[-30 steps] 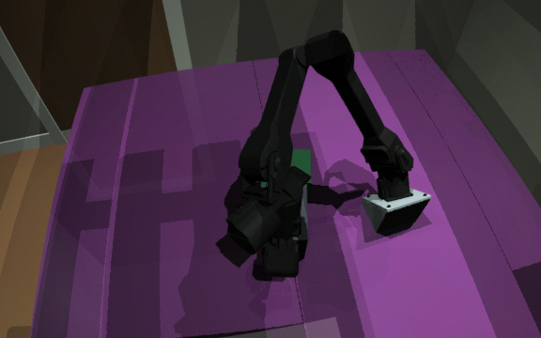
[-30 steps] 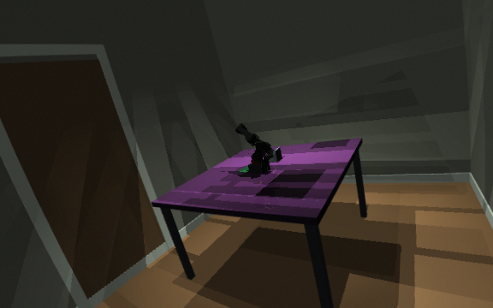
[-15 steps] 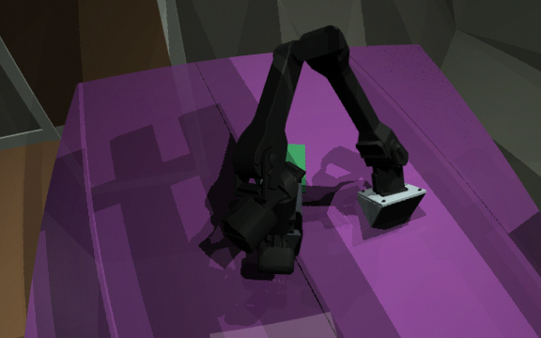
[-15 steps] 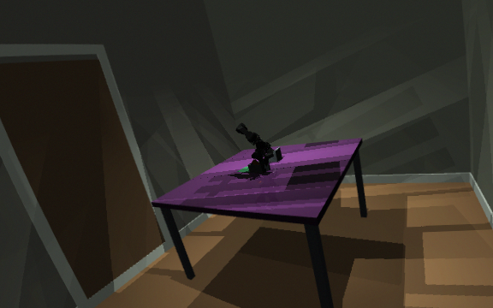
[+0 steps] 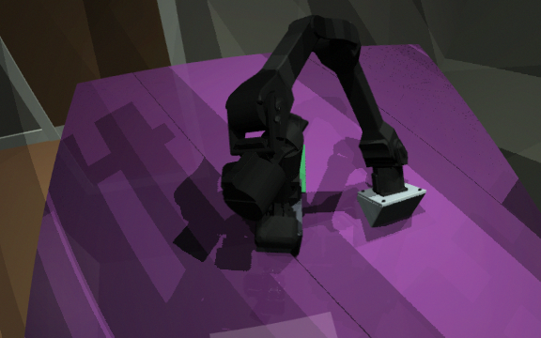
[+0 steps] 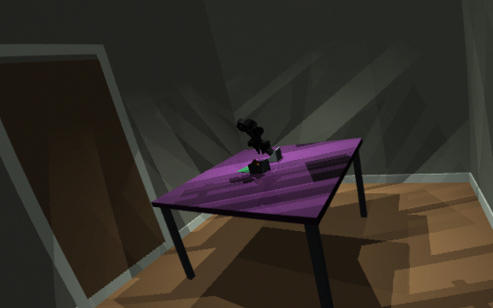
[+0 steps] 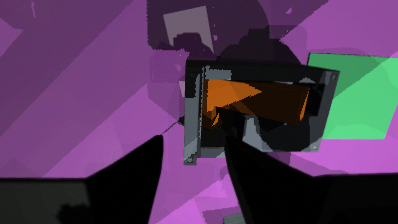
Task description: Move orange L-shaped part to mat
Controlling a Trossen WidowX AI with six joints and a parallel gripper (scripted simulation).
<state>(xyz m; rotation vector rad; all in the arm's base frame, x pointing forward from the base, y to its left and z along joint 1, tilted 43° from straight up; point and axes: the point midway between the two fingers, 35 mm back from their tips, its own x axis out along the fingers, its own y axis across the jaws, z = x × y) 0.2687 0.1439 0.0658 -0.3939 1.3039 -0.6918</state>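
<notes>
My gripper tip is now 20 mm past the orange L-shaped part, 40 mm to the left of it and 100 mm above it. Also, from my gripper tip: green mat 60 mm behind, 220 mm to the right, 160 mm below.
</notes>
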